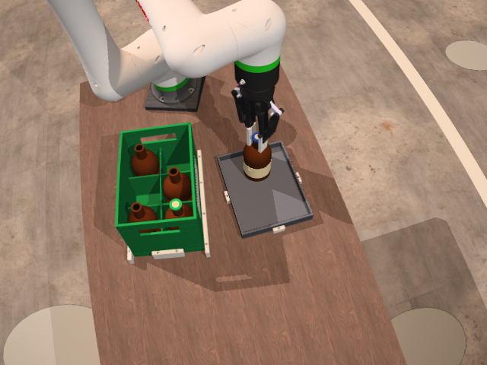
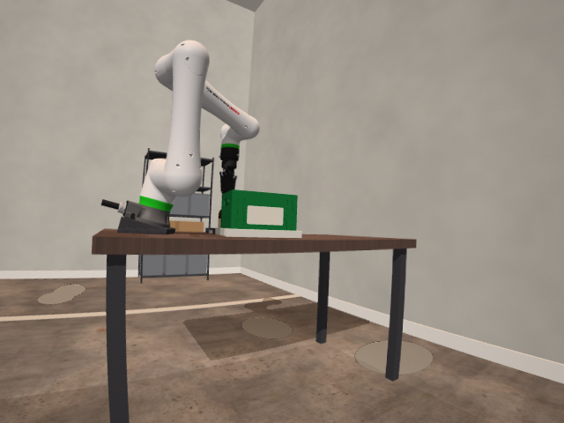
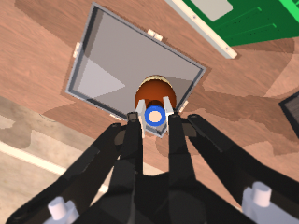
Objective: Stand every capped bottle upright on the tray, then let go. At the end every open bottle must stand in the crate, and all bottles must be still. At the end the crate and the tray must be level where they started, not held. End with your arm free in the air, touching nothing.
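Right now my hand is 230 mm to the left of the capped brown bottle, 130 mm short of it and 70 mm above it. From my hand the other things lie so: green crate 260 mm to the right, 80 mm below, 30 mm ahead; grey tray 150 mm below, 50 mm ahead.
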